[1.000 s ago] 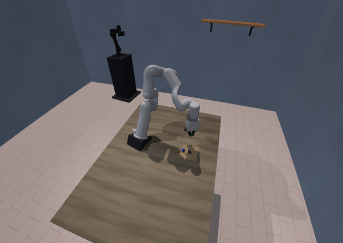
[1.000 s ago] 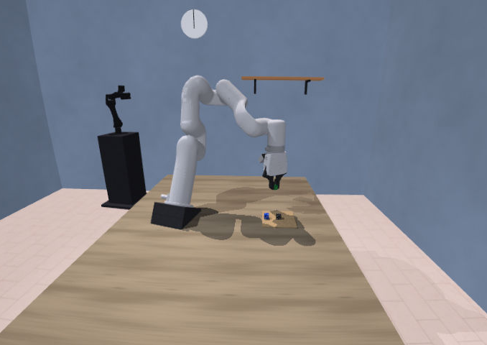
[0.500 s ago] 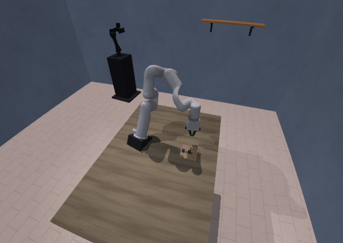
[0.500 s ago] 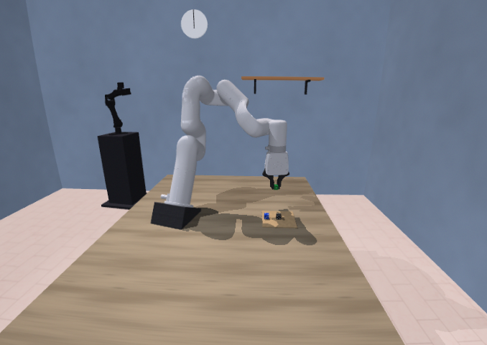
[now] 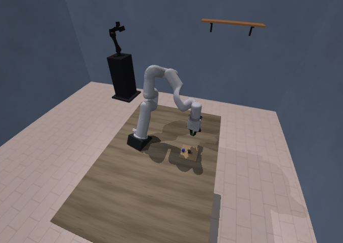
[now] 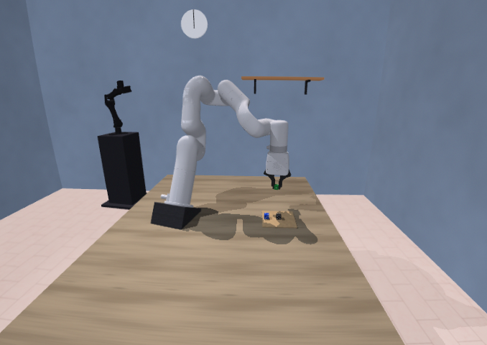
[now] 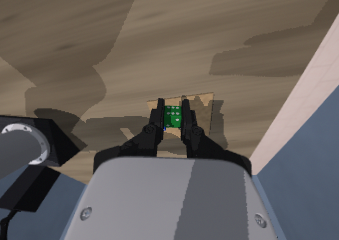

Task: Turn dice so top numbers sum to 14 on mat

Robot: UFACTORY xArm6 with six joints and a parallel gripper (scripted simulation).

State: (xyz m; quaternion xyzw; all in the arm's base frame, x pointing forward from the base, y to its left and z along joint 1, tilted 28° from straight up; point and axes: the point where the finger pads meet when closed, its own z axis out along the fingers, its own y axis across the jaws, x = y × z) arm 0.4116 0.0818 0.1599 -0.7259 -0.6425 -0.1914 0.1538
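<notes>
The black die lies 2 cm ahead of my hand, 12 cm to the right of it and 10 cm below it. The rest, counted from my hand: tan mat 2 cm ahead, 12 cm to the right, 11 cm below; then blue die 4 cm behind, 12 cm to the right, 10 cm below; then green die 1 cm to the right, 1 cm below.
</notes>
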